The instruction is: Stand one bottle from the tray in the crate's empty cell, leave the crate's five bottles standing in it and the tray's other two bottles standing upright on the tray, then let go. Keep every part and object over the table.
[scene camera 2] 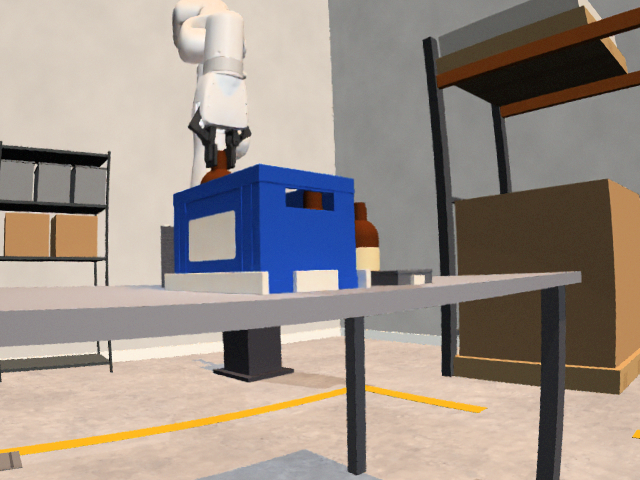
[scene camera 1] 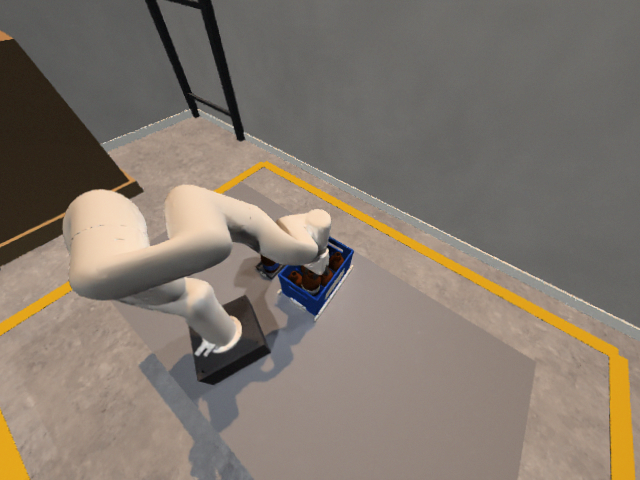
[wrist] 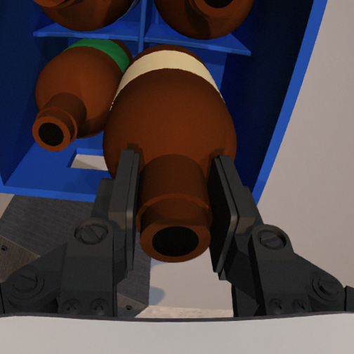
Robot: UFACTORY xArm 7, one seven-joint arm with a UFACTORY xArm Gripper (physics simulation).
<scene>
I see my gripper [scene camera 2: 220, 167], a brown bottle [wrist: 167, 107], a brown bottle [scene camera 2: 366, 236] and a green-labelled bottle [wrist: 73, 93].
My gripper also shows in the wrist view [wrist: 172, 180].
</scene>
